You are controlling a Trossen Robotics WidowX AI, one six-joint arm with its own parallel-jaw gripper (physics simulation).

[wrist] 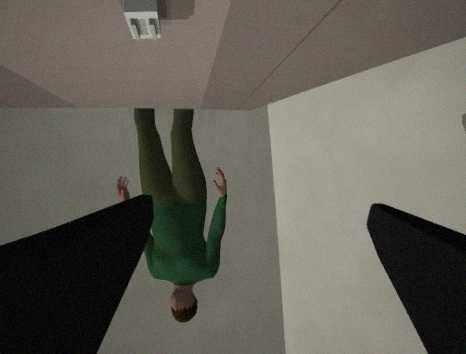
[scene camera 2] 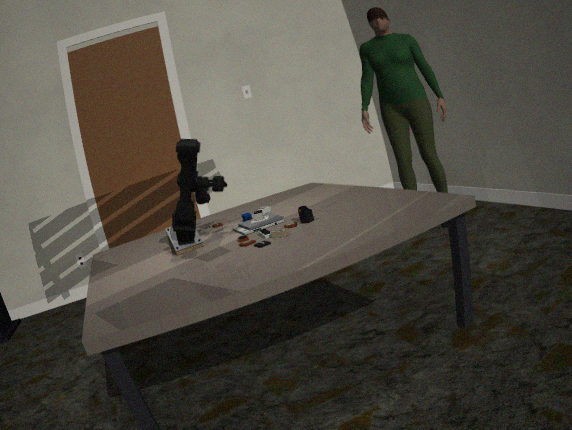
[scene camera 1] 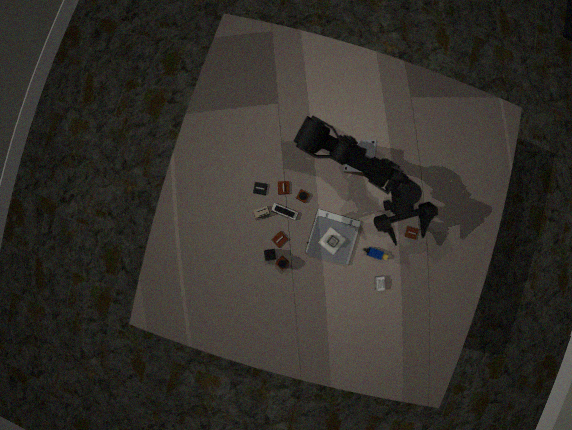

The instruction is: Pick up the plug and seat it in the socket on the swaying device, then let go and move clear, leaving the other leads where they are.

Observation:
My gripper is open, with nothing in its grasp. Also in view: a grey device.
My gripper also shows in the wrist view.

